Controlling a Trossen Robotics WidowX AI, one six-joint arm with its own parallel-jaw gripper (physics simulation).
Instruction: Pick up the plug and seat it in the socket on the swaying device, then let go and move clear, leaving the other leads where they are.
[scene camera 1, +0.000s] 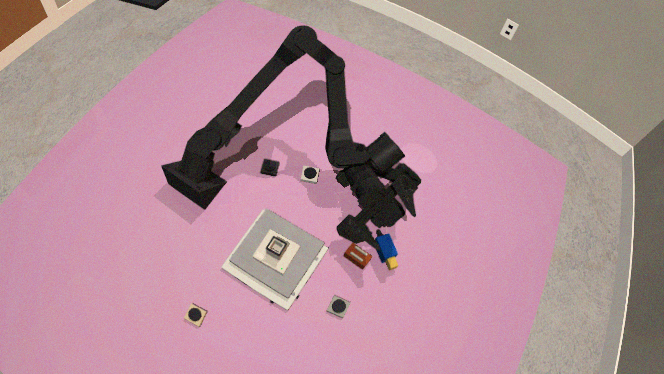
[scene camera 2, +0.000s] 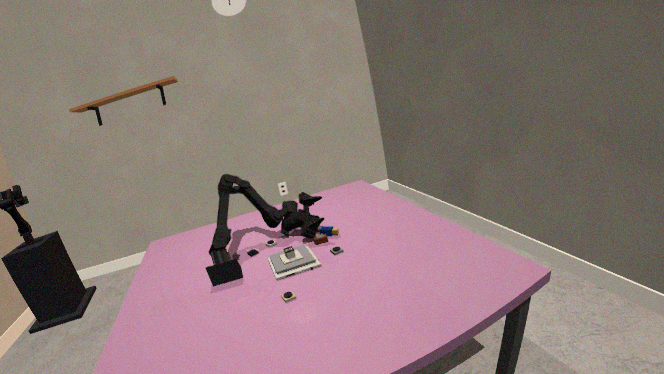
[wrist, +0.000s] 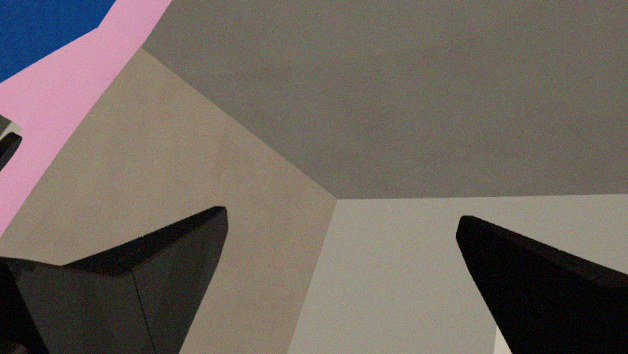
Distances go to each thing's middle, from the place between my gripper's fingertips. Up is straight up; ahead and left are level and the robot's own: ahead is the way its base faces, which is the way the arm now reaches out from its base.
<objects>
Right now the blue plug (wrist: 36, 36) is 1 cm to the left of my hand and 11 cm below it. Round my hand: device (scene camera 1: 277, 253) 19 cm behind, 11 cm to the right, 10 cm below.
</objects>
